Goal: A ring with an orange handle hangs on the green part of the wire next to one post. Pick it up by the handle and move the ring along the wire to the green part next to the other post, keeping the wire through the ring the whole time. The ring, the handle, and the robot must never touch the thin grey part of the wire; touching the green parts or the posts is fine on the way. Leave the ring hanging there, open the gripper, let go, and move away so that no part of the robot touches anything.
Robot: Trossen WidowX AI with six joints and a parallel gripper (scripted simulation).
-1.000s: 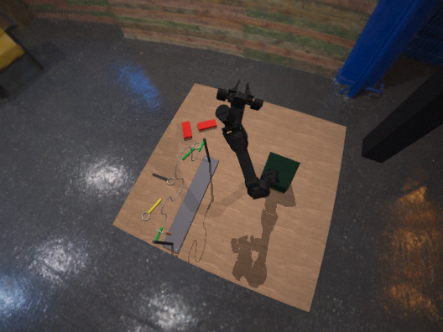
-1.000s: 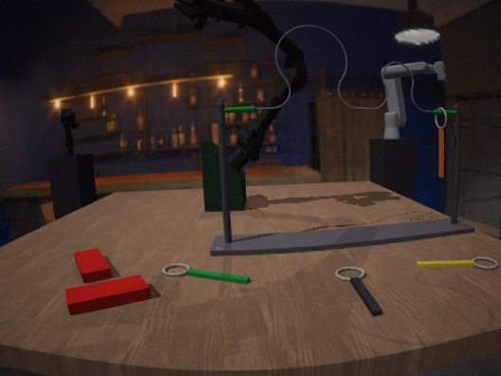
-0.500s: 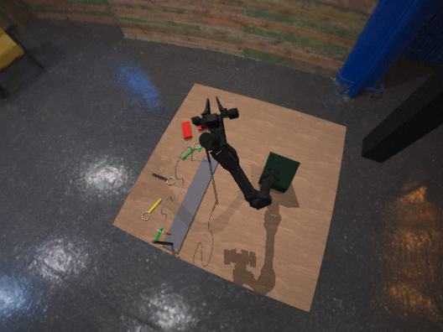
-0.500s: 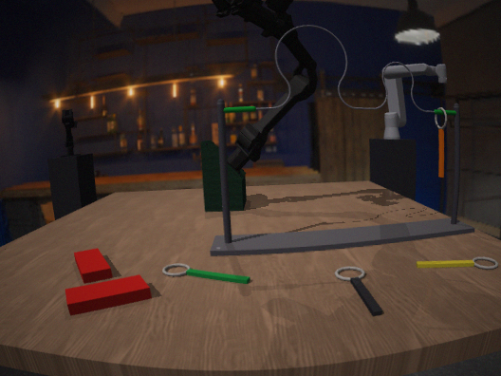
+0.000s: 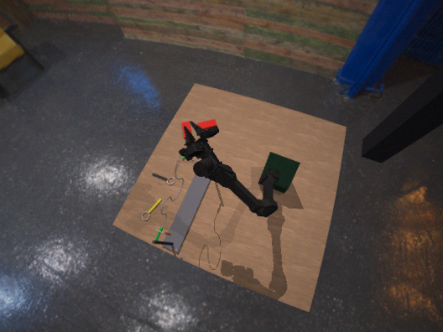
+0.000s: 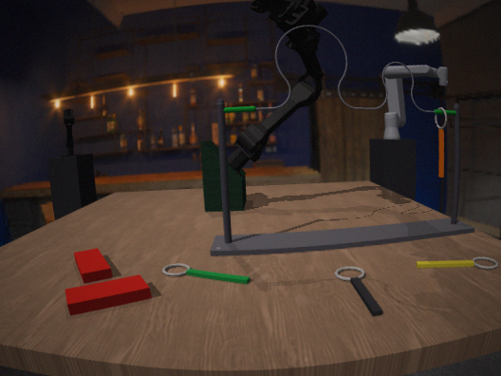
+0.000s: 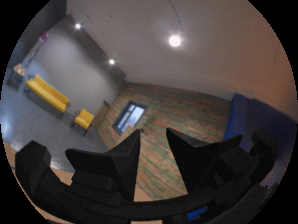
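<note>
Right now my gripper tip is 43 cm to the right of the ring with orange handle, 36 cm above it and 1 cm short of it. Round my gripper tip: yellow-handled ring: 60 cm below, 36 cm to the left, 24 cm ahead; black-handled ring: 60 cm below, 25 cm ahead, 12 cm to the left; green-handled ring: 60 cm below, 16 cm ahead, 15 cm to the right.
</note>
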